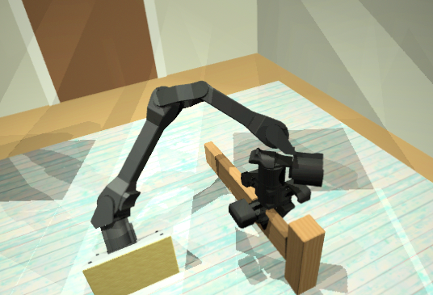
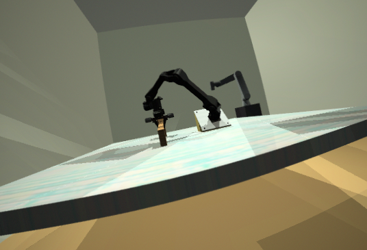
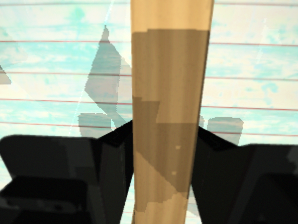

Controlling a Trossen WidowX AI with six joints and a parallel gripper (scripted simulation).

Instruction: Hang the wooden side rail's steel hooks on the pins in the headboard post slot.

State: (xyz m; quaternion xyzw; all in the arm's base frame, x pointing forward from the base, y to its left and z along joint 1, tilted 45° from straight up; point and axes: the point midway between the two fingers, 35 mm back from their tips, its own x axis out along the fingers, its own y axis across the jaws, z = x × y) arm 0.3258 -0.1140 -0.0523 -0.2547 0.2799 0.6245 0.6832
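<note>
Now: gripper tip 12 cm to the left of the headboard post, 4 cm below it and 1 cm past it.
</note>
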